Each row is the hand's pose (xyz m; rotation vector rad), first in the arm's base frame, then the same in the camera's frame.
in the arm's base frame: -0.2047 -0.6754 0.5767 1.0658 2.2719 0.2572
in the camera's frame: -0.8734 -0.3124 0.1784 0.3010 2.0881 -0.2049
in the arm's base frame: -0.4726 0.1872 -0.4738 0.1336 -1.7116 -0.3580
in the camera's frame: -0.9973 -0.3447 -1.2011 -0.0110 -1.9075 0.4811
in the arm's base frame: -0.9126 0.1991 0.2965 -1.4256 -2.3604 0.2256
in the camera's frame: -1.6453 -0.0813 -0.6554 1.1804 2.5443 -0.9276
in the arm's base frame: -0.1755 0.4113 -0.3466 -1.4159 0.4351 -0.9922
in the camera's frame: -0.8172 0.0048 -1.2110 -1.8387 -0.3248 -1.0386
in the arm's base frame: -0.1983 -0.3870 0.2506 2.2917 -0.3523 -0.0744
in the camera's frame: -0.8344 -0.2731 -0.2535 1.6865 -0.0738 0.4195
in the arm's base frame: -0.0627 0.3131 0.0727 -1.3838 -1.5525 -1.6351
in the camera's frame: -0.8210 0.2036 -0.8127 -1.1385 -2.4423 -1.1577
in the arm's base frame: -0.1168 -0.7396 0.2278 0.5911 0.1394 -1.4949
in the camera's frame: -0.6683 -0.5178 -0.0437 0.1943 -0.3929 -1.0464
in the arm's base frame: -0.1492 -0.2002 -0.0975 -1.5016 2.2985 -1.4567
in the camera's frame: -0.7251 -0.3054 -0.6349 -1.6216 1.4116 -2.2241
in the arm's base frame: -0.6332 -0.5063 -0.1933 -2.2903 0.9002 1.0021
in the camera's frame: -1.0673 -0.7698 -0.5688 2.8594 -0.7676 -0.5506
